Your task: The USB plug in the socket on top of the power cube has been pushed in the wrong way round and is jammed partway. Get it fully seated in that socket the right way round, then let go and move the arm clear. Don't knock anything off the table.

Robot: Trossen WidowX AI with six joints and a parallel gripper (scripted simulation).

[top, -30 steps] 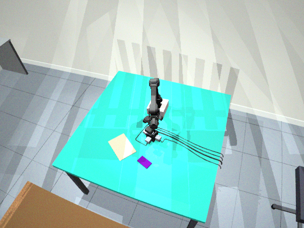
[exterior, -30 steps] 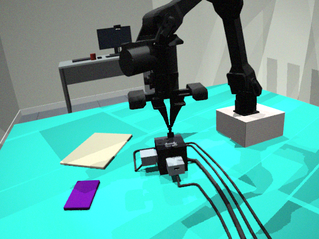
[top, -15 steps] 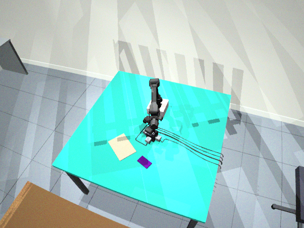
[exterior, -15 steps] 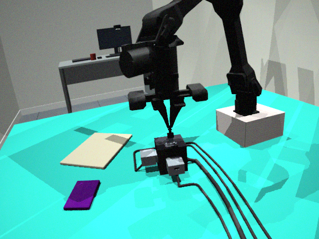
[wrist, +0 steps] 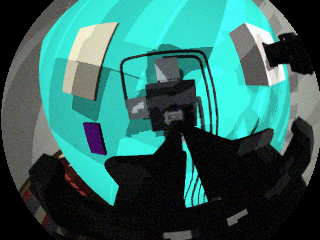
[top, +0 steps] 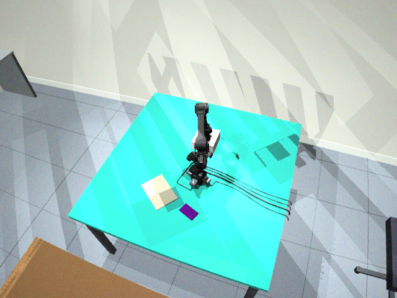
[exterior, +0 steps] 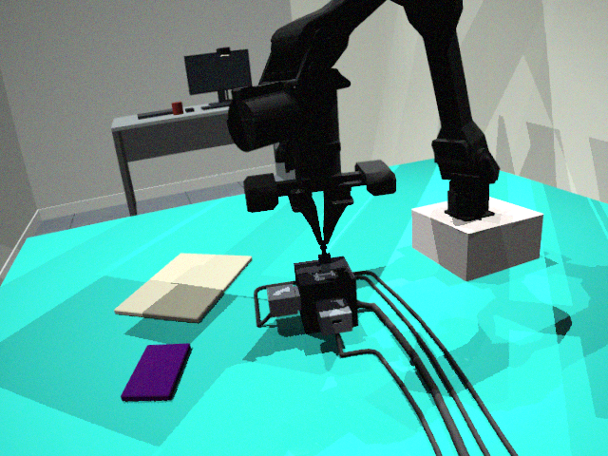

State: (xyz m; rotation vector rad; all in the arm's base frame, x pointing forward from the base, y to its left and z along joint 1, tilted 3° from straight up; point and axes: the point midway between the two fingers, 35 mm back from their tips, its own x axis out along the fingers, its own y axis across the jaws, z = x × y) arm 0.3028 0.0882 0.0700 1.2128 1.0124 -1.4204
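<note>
Right now my gripper tip is 20 mm above the black USB plug. The rest, counted from my gripper tip: purple card (250 mm ahead, 120 mm below, 20 mm to the left); then USB socket (50 mm below); then cream sheet (220 mm to the right, 180 mm ahead, 120 mm below).
</note>
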